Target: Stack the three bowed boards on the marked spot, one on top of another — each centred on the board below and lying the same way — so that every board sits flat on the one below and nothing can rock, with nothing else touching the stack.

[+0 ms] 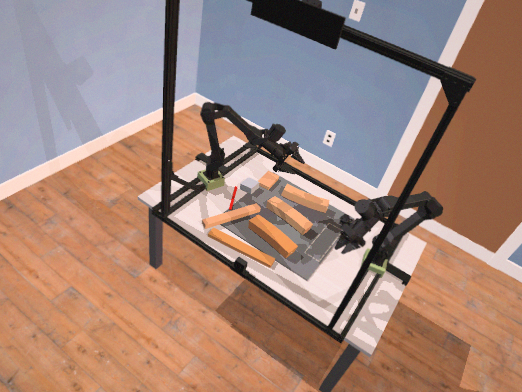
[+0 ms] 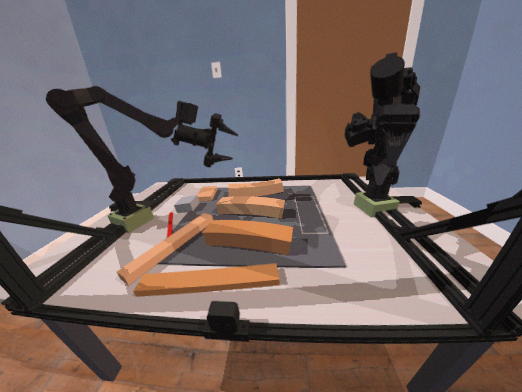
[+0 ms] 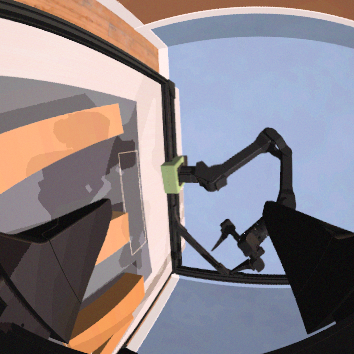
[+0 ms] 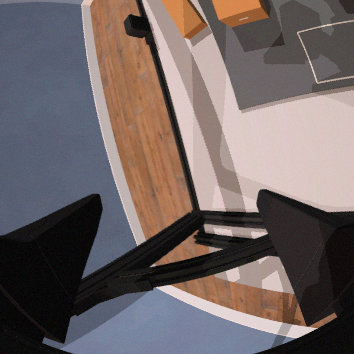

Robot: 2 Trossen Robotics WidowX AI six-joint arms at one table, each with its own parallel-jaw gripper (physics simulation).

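Pixels of known places: left gripper, fingertip midpoint: (image 1: 299, 168) (image 2: 235, 147) (image 3: 189, 208); right gripper, fingertip midpoint: (image 1: 338, 251) (image 2: 384, 177) (image 3: 220, 261) (image 4: 180, 199); left arm's base, link origin: (image 1: 211, 174) (image 2: 129, 210); right arm's base, link origin: (image 1: 376, 259) (image 2: 376, 196) (image 3: 180, 173).
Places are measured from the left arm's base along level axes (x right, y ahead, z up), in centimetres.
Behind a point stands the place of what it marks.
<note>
Three bowed orange boards lie apart, roughly parallel, on the dark mat (image 1: 309, 272) {x -8.1, y 68.4, z -4.4 cm} (image 2: 330, 257) {x -6.2, y 67.3, z -4.4 cm}: a back board (image 1: 305, 198) {x -33.6, y 34.6, z -0.1 cm} (image 2: 256, 189) {x -33.0, y 34.9, z -1.2 cm} (image 3: 60, 140) {x -34.2, y 32.9, z 0.0 cm}, a middle board (image 1: 289, 215) {x -17.9, y 40.7, z 0.5 cm} (image 2: 251, 206) {x -17.4, y 40.4, z -0.3 cm} (image 3: 115, 239) {x -20.6, y 45.6, z 0.4 cm} and a thick front board (image 1: 272, 235) {x -2.6, y 47.3, z 0.9 cm} (image 2: 248, 236) {x -1.6, y 47.5, z 0.3 cm} (image 4: 242, 14) {x -6.8, y 57.3, z -1.0 cm}. The thin outline of the marked spot (image 2: 315, 233) {x -14.8, y 62.3, z -4.4 cm} (image 3: 141, 196) {x -28.4, y 62.0, z -4.5 cm} (image 4: 307, 58) {x -14.7, y 62.6, z -4.4 cm} lies beyond their right ends, with no board in it. My left gripper (image 1: 298, 166) {x -28.0, y 30.0, z 17.3 cm} (image 2: 235, 147) {x -28.0, y 30.0, z 17.3 cm} (image 3: 189, 208) {x -28.0, y 30.0, z 17.3 cm} is open and empty, high above the back of the table. My right gripper (image 1: 340, 235) (image 4: 180, 199) {x -10.1, y 75.4, z 15.9 cm} is open and empty, raised near the mat's right side.
A long pale bar (image 1: 231, 216) {x 5.4, y 27.3, z -2.0 cm} (image 2: 167, 247) {x 7.4, y 27.5, z -2.2 cm} lies across the mat's left edge. An orange plank (image 1: 241, 247) {x 10.9, y 44.0, z -3.2 cm} (image 2: 207, 281) {x 11.4, y 43.9, z -3.2 cm} lies along the front. A short orange block (image 1: 268, 180) {x -26.5, y 13.6, z -2.4 cm} (image 2: 207, 193) {x -25.5, y 14.6, z -2.4 cm}, a grey block (image 1: 248, 185) {x -13.4, y 13.7, z -1.0 cm} (image 2: 186, 204) {x -12.6, y 15.2, z -1.3 cm} and a red stick (image 1: 233, 198) {x -3.5, y 15.8, z -4.1 cm} (image 2: 170, 224) {x -3.1, y 16.2, z -4.0 cm} are at the left.
</note>
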